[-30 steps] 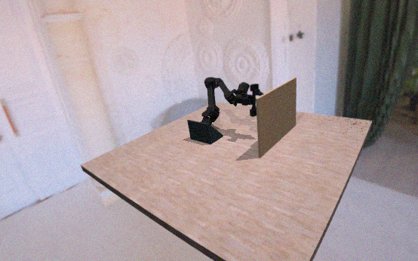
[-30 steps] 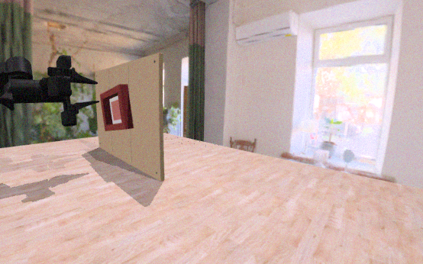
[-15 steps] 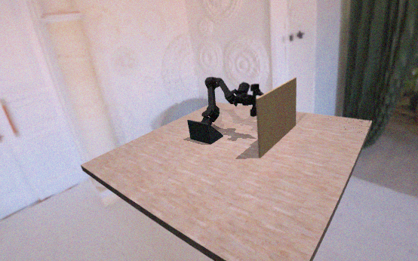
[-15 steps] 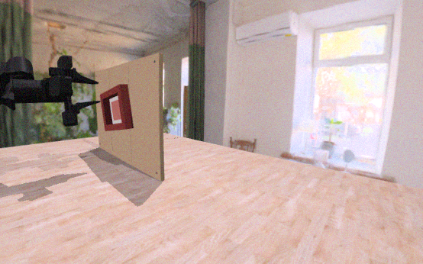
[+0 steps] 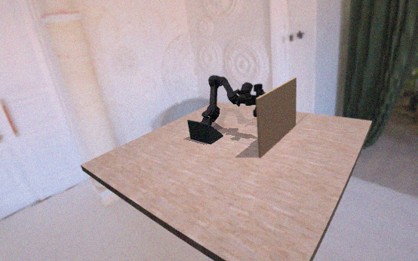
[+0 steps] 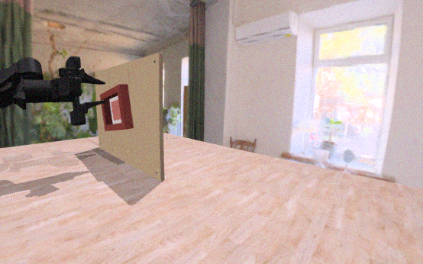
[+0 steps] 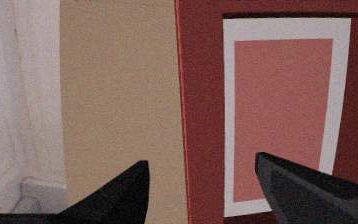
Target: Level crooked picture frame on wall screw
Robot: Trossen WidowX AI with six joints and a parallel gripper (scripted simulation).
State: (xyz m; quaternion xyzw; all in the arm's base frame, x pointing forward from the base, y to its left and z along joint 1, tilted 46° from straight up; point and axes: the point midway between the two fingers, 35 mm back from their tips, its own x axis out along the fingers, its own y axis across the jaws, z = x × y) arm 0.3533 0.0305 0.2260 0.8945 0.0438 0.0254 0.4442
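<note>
The red picture frame lies 30 mm ahead of my gripper tip, 10 mm to the right of it and 50 mm below it. Also, from my gripper tip: tan wall board (40 mm ahead, 10 mm to the left, 70 mm below).
</note>
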